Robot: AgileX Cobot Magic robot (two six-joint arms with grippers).
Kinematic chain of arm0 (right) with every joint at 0, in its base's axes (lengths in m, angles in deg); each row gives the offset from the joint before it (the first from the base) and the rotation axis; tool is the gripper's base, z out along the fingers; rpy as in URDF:
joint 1: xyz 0 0 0.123 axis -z
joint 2: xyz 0 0 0 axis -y
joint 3: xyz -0.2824 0 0.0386 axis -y
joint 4: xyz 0.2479 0 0.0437 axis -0.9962 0 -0.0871
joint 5: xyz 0 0 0 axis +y
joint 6: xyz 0.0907 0 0.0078 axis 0.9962 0 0.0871
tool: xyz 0 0 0 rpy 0 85 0
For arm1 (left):
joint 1: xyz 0 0 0.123 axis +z
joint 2: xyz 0 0 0 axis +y
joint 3: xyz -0.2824 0 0.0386 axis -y
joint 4: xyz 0.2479 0 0.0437 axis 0.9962 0 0.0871
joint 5: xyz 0 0 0 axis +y
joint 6: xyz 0.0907 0 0.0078 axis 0.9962 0 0.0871
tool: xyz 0 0 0 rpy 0 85 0
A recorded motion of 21 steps. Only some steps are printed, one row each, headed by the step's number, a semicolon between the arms.
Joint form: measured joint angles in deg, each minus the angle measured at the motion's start. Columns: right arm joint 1, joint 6, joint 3, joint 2, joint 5, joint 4; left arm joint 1, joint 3, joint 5, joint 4, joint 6, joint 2.
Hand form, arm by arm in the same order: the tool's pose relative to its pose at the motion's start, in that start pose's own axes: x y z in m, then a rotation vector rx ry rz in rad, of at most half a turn. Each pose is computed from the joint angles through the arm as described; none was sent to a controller.
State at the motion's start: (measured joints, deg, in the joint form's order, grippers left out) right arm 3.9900 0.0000 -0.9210 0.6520 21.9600 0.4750; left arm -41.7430 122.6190 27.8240 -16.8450 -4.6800 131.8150
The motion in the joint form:
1: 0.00 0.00 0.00 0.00 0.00 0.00; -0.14 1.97 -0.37 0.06 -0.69 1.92
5: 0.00 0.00 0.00 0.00 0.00 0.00; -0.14 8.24 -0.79 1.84 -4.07 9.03
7: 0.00 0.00 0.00 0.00 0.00 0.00; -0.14 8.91 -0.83 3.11 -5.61 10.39
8: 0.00 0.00 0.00 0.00 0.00 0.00; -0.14 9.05 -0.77 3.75 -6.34 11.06
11: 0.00 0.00 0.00 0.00 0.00 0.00; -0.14 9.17 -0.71 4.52 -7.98 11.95
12: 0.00 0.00 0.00 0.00 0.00 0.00; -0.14 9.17 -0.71 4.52 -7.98 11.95
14: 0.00 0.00 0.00 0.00 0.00 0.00; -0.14 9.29 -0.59 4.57 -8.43 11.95
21: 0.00 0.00 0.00 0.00 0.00 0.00; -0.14 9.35 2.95 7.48 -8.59 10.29
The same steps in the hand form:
1: 0.0000 0.0000 0.0000 0.0000 0.0000 0.0000; 0.0022 0.0009 0.0090 0.0023 -0.0064 -0.0098
5: 0.0000 0.0000 0.0000 0.0000 0.0000 0.0000; 0.0177 0.0128 0.0428 -0.0161 -0.0017 -0.0430
7: 0.0000 0.0000 0.0000 0.0000 0.0000 0.0000; 0.0237 0.0169 0.0502 -0.0302 0.0072 -0.0516
8: 0.0000 0.0000 0.0000 0.0000 0.0000 0.0000; 0.0278 0.0194 0.0542 -0.0388 0.0159 -0.0555
11: 0.0000 0.0000 0.0000 0.0000 0.0000 0.0000; 0.0335 0.0228 0.0596 -0.0500 0.0280 -0.0736
12: 0.0000 0.0000 0.0000 0.0000 0.0000 0.0000; 0.0335 0.0228 0.0596 -0.0500 0.0280 -0.0736
14: 0.0000 0.0000 0.0000 0.0000 0.0000 0.0000; 0.0331 0.0226 0.0593 -0.0501 0.0279 -0.0805
21: 0.0000 0.0000 0.0000 0.0000 0.0000 0.0000; 0.0262 0.0199 0.0482 -0.0749 0.0569 -0.0364

